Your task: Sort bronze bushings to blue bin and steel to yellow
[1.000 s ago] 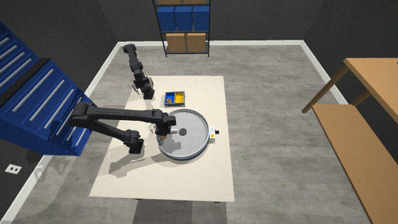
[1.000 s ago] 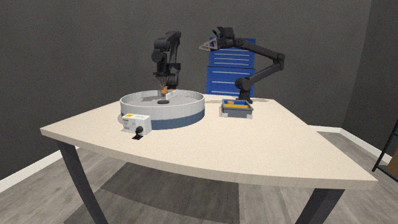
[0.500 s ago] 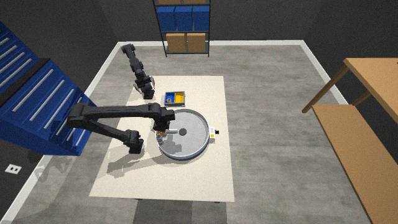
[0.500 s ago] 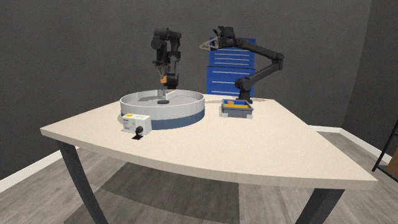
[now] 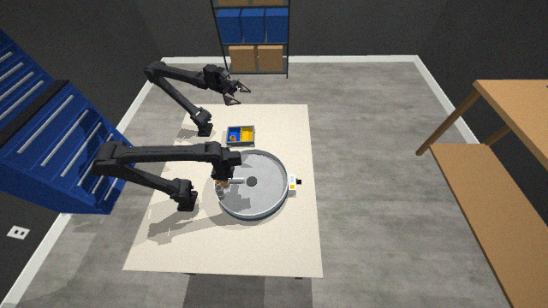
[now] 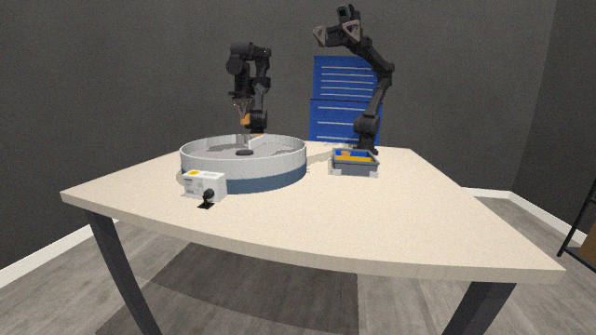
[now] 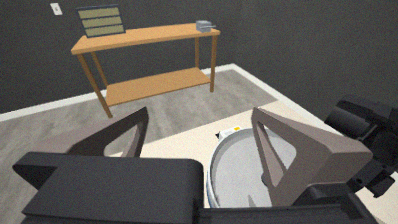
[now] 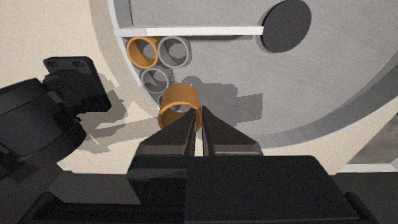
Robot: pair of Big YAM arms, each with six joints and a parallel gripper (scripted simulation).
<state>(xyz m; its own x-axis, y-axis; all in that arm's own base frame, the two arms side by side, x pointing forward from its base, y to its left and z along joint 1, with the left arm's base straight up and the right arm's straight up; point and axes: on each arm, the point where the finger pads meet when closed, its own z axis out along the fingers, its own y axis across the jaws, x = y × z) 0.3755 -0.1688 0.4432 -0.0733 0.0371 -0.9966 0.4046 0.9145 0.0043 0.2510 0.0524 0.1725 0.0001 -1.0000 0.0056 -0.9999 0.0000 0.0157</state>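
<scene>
The blue bin lies 30 mm behind my right hand, 420 mm to the left of it and 160 mm below it. Also, from my right hand: yellow bin: 60 mm ahead, 420 mm to the left, 160 mm below; grey bin tray: 10 mm ahead, 420 mm to the left, 150 mm below.
</scene>
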